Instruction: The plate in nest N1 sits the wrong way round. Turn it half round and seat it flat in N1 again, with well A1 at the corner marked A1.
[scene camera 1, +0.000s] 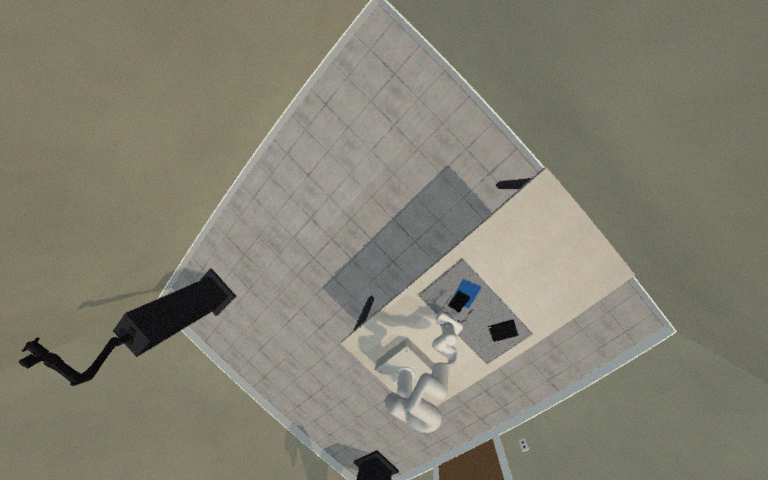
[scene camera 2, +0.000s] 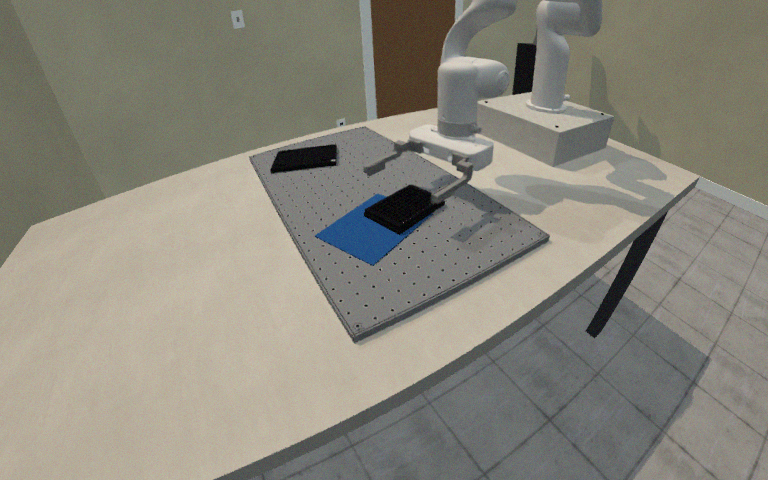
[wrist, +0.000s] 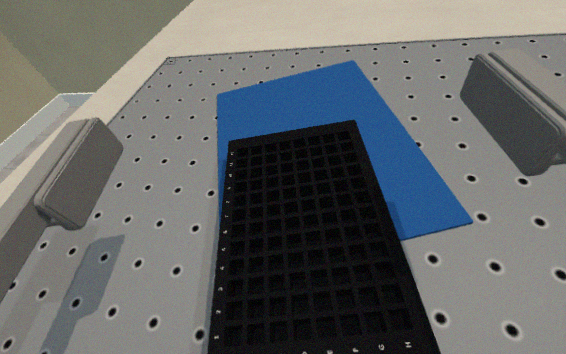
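The black well plate (scene camera 1: 459, 301) (scene camera 2: 402, 207) (wrist: 300, 215) lies wells up, partly over the blue mat (scene camera 1: 470, 287) (scene camera 2: 356, 237) (wrist: 300, 105) and partly past its edge. In the wrist view its numbers run up the left side, 1 near and 12 far, and letters up to H run along the near end; the A1 corner is out of frame. My gripper (scene camera 2: 404, 183) (wrist: 296, 149) is open, its fingers spread wide to both sides, clear of the plate. A black nest-like block (scene camera 1: 503, 330) (scene camera 2: 304, 159) has a small white mark. I cannot read an N1 label or a corner mark.
The grey perforated board (scene camera 1: 488, 352) (scene camera 2: 345, 291) (wrist: 165, 210) carries the plate, mat and black block. The board lies on the cream table (scene camera 1: 555, 243) (scene camera 2: 169, 316). The arm's box-shaped base (scene camera 2: 577, 141) stands on the table behind the gripper, to the right in scene camera 2.
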